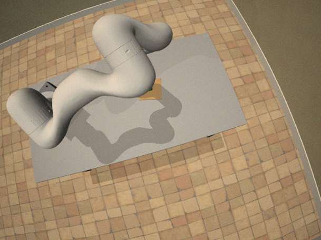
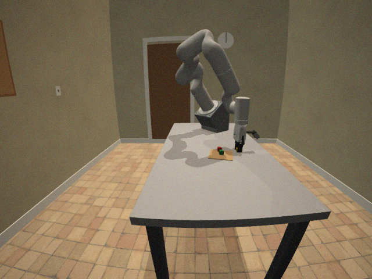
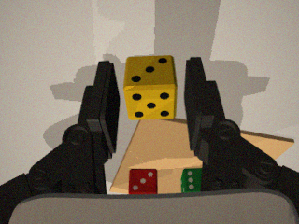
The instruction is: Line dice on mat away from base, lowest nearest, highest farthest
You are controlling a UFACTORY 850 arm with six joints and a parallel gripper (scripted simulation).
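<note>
The yellow die lies 1 cm below my hand. From my hand the other things lie so: green die (4 cm ahead, 12 cm to the right, 1 cm below); then red die (1 cm behind, 12 cm to the right, 1 cm below); then mat (4 cm ahead, 12 cm to the right, 2 cm below).
</note>
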